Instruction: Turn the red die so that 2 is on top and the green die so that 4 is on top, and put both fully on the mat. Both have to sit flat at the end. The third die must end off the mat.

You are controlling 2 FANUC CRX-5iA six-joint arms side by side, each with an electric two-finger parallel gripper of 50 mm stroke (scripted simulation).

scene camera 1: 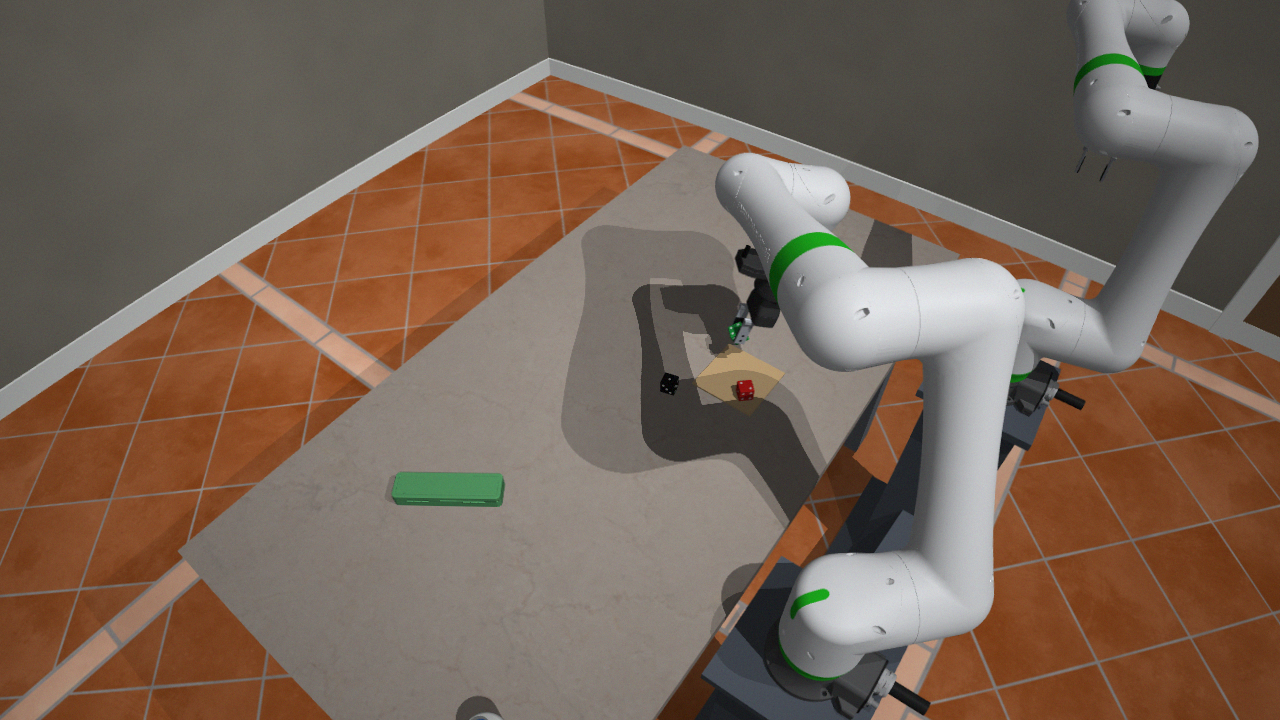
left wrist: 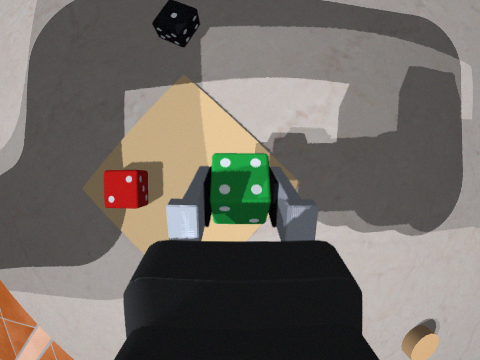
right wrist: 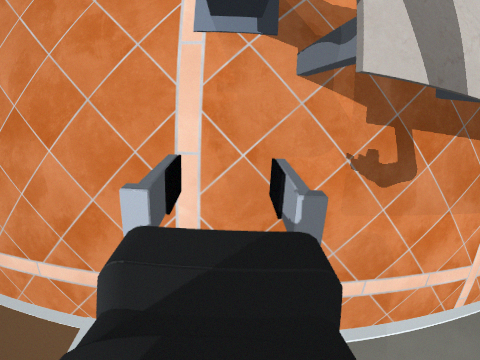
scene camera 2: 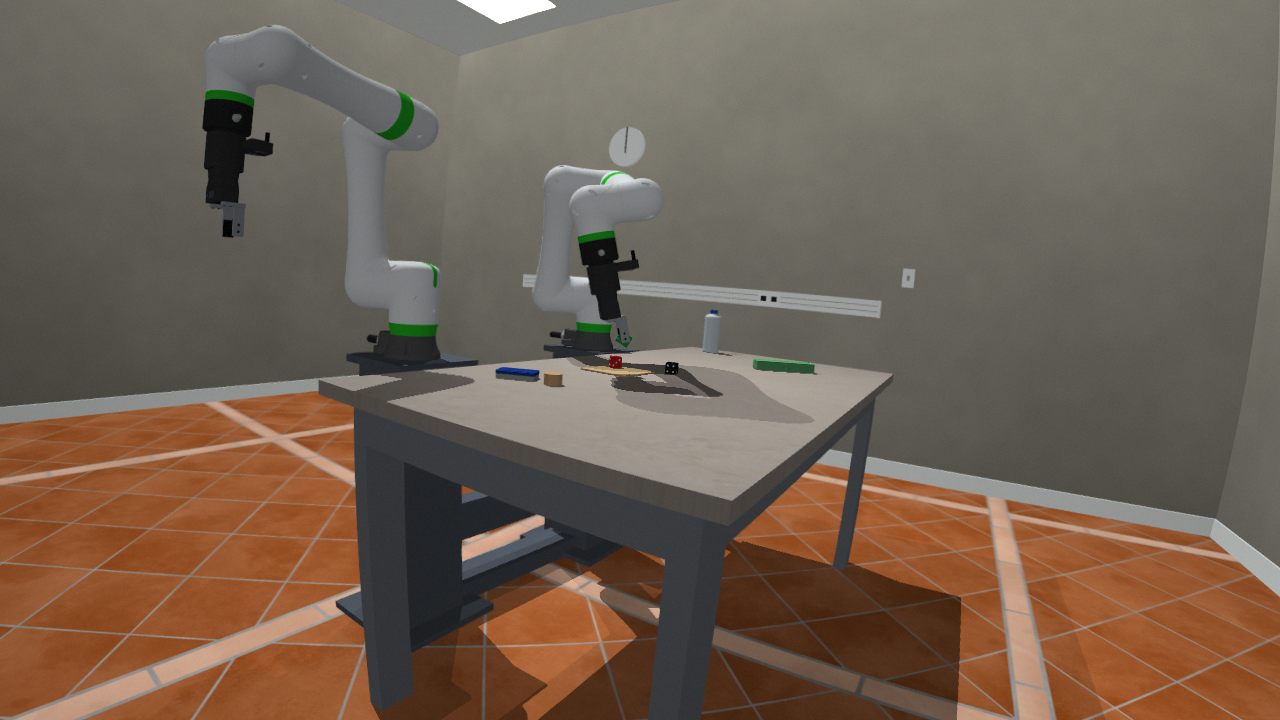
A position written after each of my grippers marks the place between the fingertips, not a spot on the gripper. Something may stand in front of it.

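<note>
My left gripper point(scene camera 1: 736, 335) is in my sight; scene camera 2 has the gripper too point(scene camera 2: 624, 341), and so does the left wrist view, with my left gripper at point(left wrist: 239, 184). I see my right gripper point(scene camera 2: 232, 236), which the right wrist view has as well point(right wrist: 225, 175). Then there is a tan mat point(scene camera 1: 719, 379), visible also in the left wrist view point(left wrist: 185, 127), though in the right wrist view the mat is out of frame. A red die point(left wrist: 122, 188) is here too, and in the right wrist view the red die is out of frame. I can also see a green die point(left wrist: 240, 193) and a green box point(scene camera 1: 410, 488).
</note>
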